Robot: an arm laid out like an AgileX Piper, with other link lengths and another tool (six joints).
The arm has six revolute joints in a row. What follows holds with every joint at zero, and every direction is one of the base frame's. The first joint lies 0.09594 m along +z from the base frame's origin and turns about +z. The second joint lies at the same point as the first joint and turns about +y. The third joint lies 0.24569 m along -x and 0.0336 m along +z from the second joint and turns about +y. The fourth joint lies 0.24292 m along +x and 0.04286 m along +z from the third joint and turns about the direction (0.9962, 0, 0.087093). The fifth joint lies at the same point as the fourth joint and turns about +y. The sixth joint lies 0.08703 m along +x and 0.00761 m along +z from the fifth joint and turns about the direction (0.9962, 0, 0.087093). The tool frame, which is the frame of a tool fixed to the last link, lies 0.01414 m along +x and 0.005 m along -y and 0.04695 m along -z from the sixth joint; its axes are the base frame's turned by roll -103.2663, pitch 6.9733 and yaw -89.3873 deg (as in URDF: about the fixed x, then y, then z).
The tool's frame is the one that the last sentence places.
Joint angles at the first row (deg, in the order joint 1, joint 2, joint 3, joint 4, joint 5, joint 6):
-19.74, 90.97, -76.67, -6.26, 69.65, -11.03
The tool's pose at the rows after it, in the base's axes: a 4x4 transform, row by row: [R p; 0 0 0 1], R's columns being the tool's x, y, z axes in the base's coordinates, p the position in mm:
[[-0.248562 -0.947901 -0.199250 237.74], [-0.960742 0.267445 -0.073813 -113.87], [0.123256 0.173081 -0.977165 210.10], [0 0 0 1]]
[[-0.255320 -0.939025 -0.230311 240.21], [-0.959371 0.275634 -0.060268 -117.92], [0.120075 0.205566 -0.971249 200.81], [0 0 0 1]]
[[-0.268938 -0.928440 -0.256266 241.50], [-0.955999 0.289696 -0.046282 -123.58], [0.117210 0.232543 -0.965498 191.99], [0 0 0 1]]
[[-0.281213 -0.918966 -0.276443 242.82], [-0.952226 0.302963 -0.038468 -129.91], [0.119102 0.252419 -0.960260 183.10], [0 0 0 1]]
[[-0.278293 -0.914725 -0.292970 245.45], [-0.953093 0.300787 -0.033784 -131.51], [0.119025 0.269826 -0.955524 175.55], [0 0 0 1]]
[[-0.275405 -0.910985 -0.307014 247.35], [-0.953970 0.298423 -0.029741 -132.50], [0.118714 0.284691 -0.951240 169.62], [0 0 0 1]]
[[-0.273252 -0.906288 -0.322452 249.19], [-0.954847 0.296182 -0.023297 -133.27], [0.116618 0.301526 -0.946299 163.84], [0 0 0 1]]
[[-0.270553 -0.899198 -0.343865 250.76], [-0.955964 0.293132 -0.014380 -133.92], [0.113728 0.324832 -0.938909 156.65], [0 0 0 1]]
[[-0.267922 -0.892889 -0.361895 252.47], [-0.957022 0.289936 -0.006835 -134.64], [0.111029 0.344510 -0.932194 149.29], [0 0 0 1]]
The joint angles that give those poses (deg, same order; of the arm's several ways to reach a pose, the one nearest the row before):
-19.85, 93.25, -76.67, -6.62, 69.61, -11.03
-20.49, 95.25, -76.67, -6.62, 69.51, -11.03
-21.52, 97.10, -76.67, -6.62, 69.25, -11.03
-22.55, 98.91, -76.67, -6.88, 68.60, -11.03
-22.59, 100.42, -76.67, -7.02, 68.11, -11.03
-22.59, 101.60, -76.67, -7.11, 67.80, -11.03
-22.59, 102.83, -76.76, -7.11, 67.68, -11.03
-22.59, 104.28, -76.76, -7.11, 67.64, -11.03
-22.59, 105.73, -76.76, -7.11, 67.39, -11.03

